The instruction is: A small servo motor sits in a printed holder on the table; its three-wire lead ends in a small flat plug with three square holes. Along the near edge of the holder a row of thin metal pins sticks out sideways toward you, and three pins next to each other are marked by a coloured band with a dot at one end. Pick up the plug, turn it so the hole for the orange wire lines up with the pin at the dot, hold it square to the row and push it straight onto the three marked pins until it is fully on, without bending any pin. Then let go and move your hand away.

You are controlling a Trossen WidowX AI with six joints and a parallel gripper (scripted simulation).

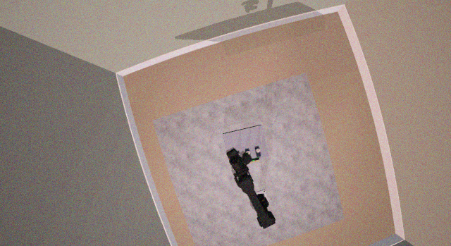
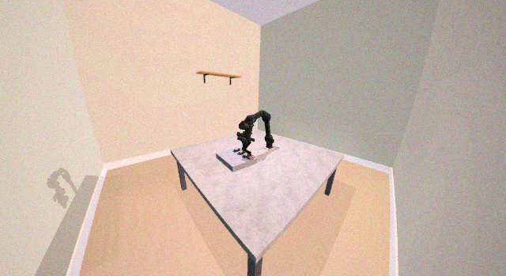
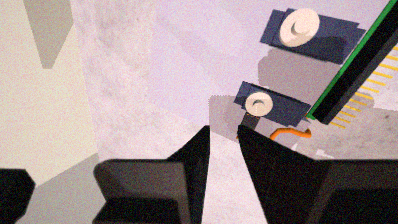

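The green band lies 80 mm behind my gripper tip, 130 mm to the right of it and 60 mm below it. From my gripper tip the other things lie so: holder: 80 mm ahead, 90 mm to the right, 100 mm below.
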